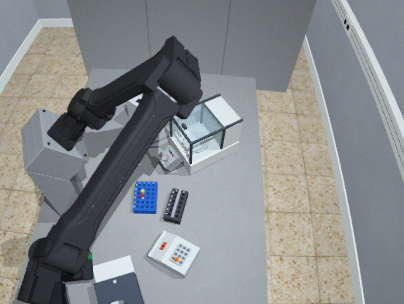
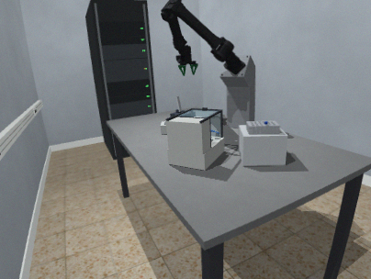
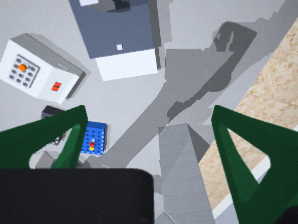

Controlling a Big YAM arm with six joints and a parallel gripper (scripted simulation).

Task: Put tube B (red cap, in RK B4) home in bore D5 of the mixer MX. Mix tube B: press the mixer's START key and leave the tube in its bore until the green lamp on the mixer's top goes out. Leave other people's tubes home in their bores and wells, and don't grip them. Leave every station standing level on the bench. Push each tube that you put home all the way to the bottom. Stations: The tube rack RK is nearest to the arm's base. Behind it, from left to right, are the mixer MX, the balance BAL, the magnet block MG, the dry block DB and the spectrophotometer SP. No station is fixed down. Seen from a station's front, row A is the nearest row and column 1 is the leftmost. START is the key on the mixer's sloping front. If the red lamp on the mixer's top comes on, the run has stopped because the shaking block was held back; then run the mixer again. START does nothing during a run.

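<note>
Now: the yellow-capped tube 50 mm behind my hand, 410 mm to the left of it and 330 mm below it. Also, from my hand: black magnet block (90 mm ahead, 420 mm to the left, 340 mm below); then blue tube rack RK (40 mm behind, 410 mm to the left, 340 mm below); then dry block (160 mm ahead, 240 mm to the left, 330 mm below).
</note>
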